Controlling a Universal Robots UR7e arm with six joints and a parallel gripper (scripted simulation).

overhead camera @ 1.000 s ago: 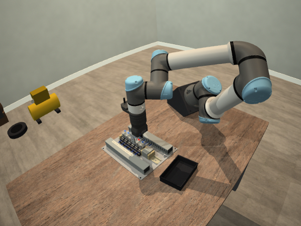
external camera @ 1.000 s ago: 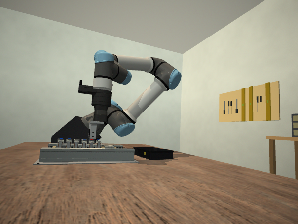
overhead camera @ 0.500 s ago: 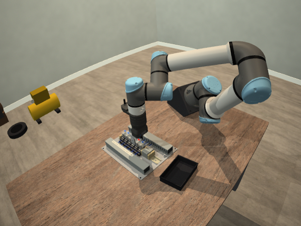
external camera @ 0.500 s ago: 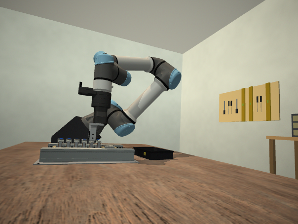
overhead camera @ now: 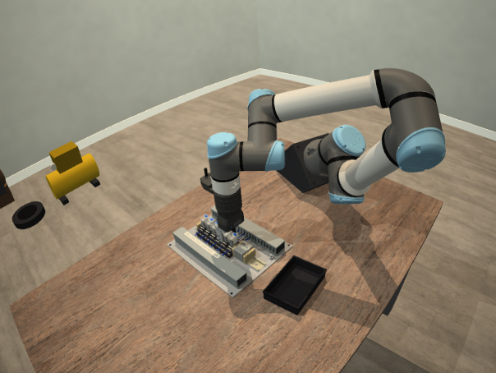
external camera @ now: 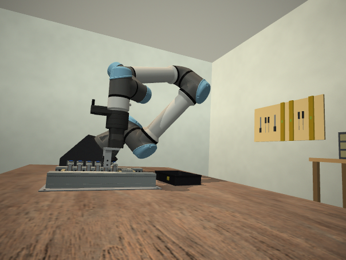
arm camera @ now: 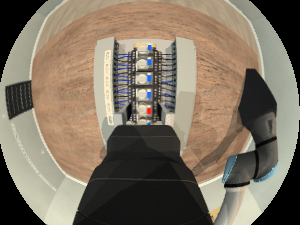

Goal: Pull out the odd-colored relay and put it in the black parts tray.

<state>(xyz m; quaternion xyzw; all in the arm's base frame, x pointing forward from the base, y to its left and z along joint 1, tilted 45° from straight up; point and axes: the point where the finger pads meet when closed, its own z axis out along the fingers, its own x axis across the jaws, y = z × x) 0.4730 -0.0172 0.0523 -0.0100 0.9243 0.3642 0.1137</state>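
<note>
Right now my hand is 2 cm above the red-button relay. Also, from my hand: grey relay panel 5 cm below, 1 cm to the right; black parts tray 26 cm to the left, 5 cm below, 3 cm behind.
</note>
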